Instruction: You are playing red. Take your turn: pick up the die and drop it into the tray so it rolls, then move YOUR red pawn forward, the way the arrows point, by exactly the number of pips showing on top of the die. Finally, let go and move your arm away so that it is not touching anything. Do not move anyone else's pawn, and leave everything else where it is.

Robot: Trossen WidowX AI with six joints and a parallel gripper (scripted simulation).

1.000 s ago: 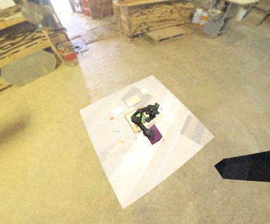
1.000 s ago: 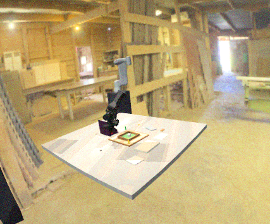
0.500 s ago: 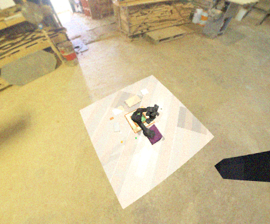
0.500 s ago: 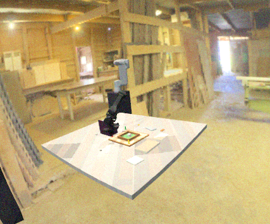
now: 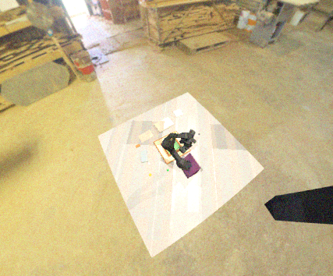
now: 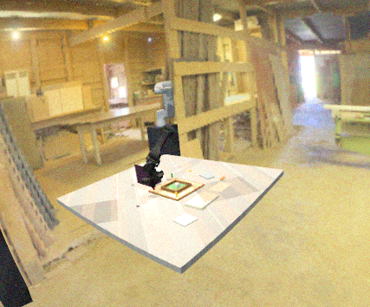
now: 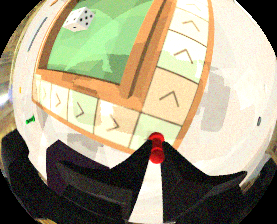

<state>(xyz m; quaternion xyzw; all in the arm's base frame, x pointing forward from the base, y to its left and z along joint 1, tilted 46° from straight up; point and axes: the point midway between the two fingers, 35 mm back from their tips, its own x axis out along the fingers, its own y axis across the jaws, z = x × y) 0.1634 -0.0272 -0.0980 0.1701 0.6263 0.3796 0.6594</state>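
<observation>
Now: the red pawn 10 mm above my gripper tip. The rest, counted from my gripper tip: white die: 100 mm ahead, 140 mm to the left; then green tray: 100 mm ahead, 120 mm to the left, 20 mm below; then yellow pawn: 220 mm ahead, 20 mm to the left.
</observation>
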